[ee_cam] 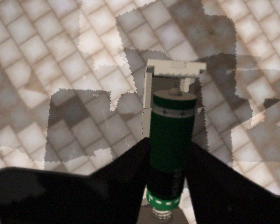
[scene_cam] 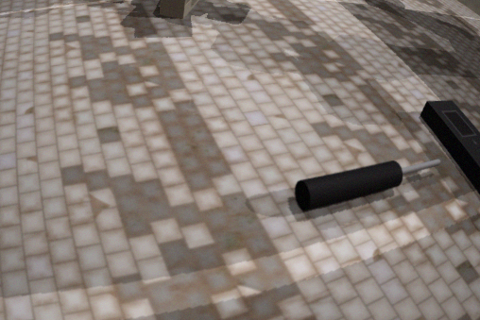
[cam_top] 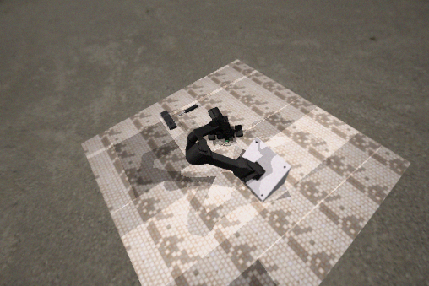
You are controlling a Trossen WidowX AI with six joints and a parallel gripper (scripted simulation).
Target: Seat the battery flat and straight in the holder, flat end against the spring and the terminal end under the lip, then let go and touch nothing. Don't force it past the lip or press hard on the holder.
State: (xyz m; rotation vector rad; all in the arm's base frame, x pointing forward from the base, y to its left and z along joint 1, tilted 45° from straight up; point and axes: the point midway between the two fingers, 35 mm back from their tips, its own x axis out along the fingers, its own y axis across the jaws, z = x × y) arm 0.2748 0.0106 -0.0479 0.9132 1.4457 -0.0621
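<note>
Right now my gripper tip is 10 mm below the green battery. From my gripper tip the other things lie so: black-handled screwdriver (340 mm ahead, 80 mm to the left, 10 mm below); flat black block (350 mm ahead, 210 mm to the left).
</note>
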